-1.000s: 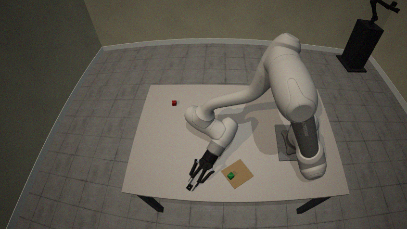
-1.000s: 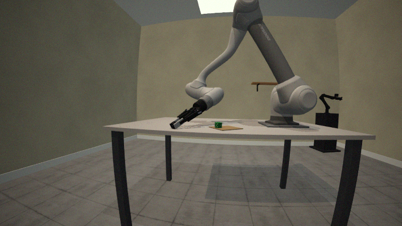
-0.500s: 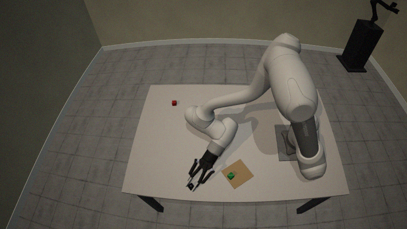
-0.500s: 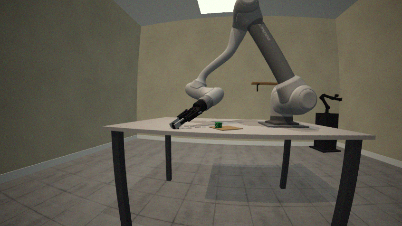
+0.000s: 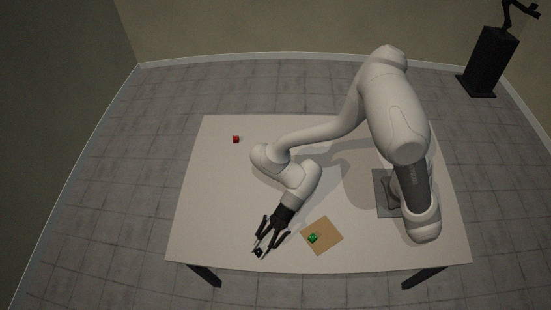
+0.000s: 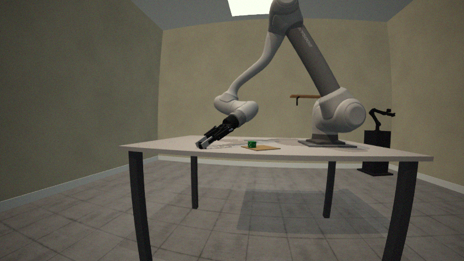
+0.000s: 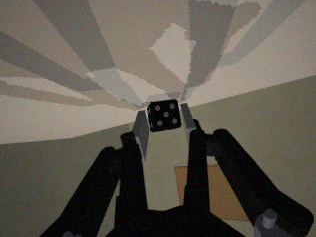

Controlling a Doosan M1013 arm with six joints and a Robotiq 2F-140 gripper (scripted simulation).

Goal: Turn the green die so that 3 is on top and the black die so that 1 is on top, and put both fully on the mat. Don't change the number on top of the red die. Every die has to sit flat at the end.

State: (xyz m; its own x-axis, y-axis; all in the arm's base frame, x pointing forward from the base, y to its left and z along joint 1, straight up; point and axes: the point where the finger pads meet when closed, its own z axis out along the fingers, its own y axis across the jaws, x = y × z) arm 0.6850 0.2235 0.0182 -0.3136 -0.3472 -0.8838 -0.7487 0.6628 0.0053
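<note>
Right now my hand is 1 cm short of the black die, 1 cm to the right of it and 1 cm above it. From my hand the other things lie so: red die: 12 cm ahead, 63 cm to the right, 1 cm below; green die: 22 cm behind, 4 cm to the right, 1 cm below; tan mat: 26 cm behind, 6 cm to the right, 3 cm below.
</note>
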